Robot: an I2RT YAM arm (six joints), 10 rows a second.
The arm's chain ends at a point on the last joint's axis. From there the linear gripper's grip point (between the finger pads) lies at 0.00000 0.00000 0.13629 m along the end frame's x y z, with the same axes.
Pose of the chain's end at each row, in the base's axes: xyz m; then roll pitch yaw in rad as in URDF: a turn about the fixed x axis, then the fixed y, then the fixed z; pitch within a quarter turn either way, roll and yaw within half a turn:
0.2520, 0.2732, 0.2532, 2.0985, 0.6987, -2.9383
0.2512, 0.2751, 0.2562, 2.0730, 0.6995, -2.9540
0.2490, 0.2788, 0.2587, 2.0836, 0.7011, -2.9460
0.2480, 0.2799, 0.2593, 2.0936, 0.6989, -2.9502
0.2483, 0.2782, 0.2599, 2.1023, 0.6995, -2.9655
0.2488, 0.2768, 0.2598, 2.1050, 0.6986, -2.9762
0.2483, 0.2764, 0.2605, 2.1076, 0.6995, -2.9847
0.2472, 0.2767, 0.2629, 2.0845, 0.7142, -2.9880
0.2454, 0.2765, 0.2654, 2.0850, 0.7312, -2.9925
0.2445, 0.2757, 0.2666, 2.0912, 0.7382, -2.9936
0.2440, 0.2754, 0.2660, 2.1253, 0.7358, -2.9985
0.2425, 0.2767, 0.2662, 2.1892, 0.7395, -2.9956
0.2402, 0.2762, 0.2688, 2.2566, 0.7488, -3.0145
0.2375, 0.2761, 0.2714, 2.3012, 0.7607, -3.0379
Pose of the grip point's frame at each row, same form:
0.2715, 0.3974, 0.2007, 2.0985, 0.6987, -2.9383
0.2704, 0.4003, 0.2060, 2.0730, 0.6995, -2.9540
0.2682, 0.4037, 0.2076, 2.0836, 0.7011, -2.9460
0.2685, 0.4042, 0.2072, 2.0936, 0.6989, -2.9502
0.2715, 0.4017, 0.2070, 2.1023, 0.6995, -2.9655
0.2735, 0.3998, 0.2067, 2.1050, 0.6986, -2.9762
0.2743, 0.3991, 0.2072, 2.1076, 0.6995, -2.9847
0.2724, 0.4007, 0.2123, 2.0845, 0.7142, -2.9880
0.2720, 0.4005, 0.2155, 2.0850, 0.7312, -2.9925
0.2722, 0.3994, 0.2165, 2.0912, 0.7382, -2.9936
0.2751, 0.3970, 0.2128, 2.1253, 0.7358, -2.9985
0.2790, 0.3943, 0.2078, 2.1892, 0.7395, -2.9956
0.2851, 0.3883, 0.2056, 2.2566, 0.7488, -3.0145
0.2893, 0.3836, 0.2055, 2.3012, 0.7607, -3.0379

